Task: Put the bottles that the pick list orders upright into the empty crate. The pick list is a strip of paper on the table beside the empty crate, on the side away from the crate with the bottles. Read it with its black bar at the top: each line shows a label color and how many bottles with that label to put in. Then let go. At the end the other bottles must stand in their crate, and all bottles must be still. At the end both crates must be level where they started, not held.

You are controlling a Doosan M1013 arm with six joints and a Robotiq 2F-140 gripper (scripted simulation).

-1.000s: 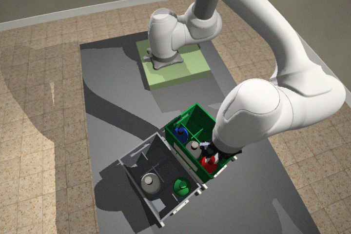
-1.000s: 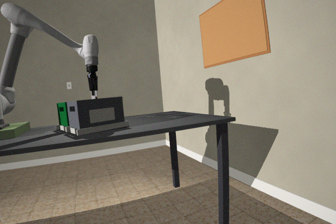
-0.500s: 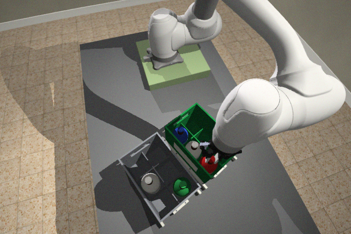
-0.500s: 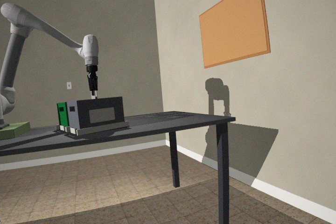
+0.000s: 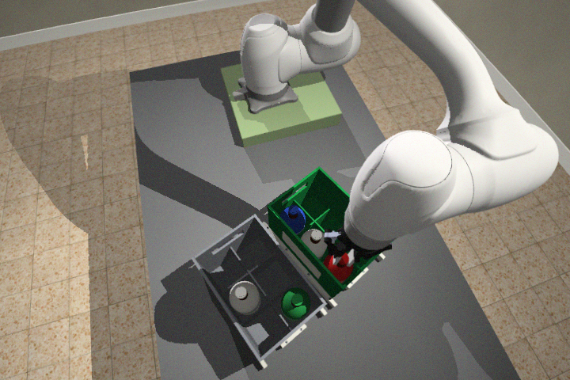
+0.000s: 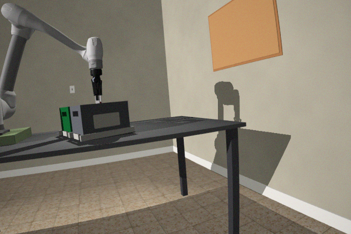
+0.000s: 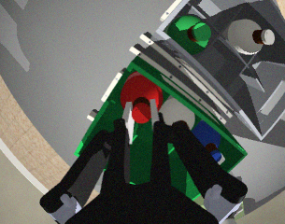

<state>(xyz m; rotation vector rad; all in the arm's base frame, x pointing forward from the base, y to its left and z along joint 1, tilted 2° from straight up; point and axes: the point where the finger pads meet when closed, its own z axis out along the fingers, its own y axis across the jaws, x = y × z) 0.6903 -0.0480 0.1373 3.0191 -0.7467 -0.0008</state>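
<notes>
Now: the red bottle 8 cm below my hand. Also, from my hand: blue bottle: 16 cm behind, 6 cm to the right, 11 cm below; green bottle: 5 cm ahead, 13 cm to the right, 11 cm below; green crate: 10 cm behind, 1 cm to the left, 11 cm below.
</notes>
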